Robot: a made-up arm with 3 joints.
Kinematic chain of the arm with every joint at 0, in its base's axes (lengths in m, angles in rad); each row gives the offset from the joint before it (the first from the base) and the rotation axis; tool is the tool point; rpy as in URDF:
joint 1: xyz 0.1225 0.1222 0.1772 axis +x
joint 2: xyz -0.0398 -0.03 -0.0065 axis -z
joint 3: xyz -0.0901 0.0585 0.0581 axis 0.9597 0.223 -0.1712
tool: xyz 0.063 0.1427 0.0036 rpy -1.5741 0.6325 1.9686
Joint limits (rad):
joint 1: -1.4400..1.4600
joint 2: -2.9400..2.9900
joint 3: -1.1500..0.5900
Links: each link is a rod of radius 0.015 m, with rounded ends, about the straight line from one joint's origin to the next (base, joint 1, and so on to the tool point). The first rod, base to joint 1, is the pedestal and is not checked.
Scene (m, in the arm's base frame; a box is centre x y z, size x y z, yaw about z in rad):
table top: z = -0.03
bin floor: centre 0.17 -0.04 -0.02 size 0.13 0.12 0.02 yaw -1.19
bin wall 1: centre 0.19 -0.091 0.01 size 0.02 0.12 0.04 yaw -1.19
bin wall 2: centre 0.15 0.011 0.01 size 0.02 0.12 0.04 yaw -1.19
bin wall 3: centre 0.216 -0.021 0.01 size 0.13 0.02 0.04 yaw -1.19
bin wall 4: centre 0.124 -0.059 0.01 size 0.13 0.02 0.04 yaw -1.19
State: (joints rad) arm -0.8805 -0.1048 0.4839
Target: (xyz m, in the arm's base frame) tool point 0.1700 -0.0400 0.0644
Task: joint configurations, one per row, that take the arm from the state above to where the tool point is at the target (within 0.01 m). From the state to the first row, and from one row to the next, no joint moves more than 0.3 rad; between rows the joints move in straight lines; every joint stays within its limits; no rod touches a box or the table.
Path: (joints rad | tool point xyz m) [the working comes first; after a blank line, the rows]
Joints at the target: 0.4807 2.8579 -0.6675
Straight joint move there: clear.

1: -0.7444 0.1915 0.3688 | 0.1024 0.3046 0.1427
2: -0.6083 0.4877 0.2536 | 0.1558 0.2945 0.1613
3: -0.4721 0.7840 0.1385 | 0.2060 0.2678 0.1837
4: -0.3360 1.0803 0.0234 | 0.2474 0.2244 0.2030
5: -0.1999 1.3766 -0.0918 | 0.2752 0.1679 0.2127
6: -0.0638 1.6728 -0.2069 | 0.2864 0.1052 0.2079
7: 0.0723 1.9691 -0.3221 | 0.2796 0.0451 0.1870
8: 0.2085 2.2654 -0.4372 | 0.2558 -0.0034 0.1520
9: 0.3446 2.5617 -0.5523 | 0.2177 -0.0330 0.1086
10: 0.4807 2.8579 -0.6675 | 0.1700 -0.0400 0.0644

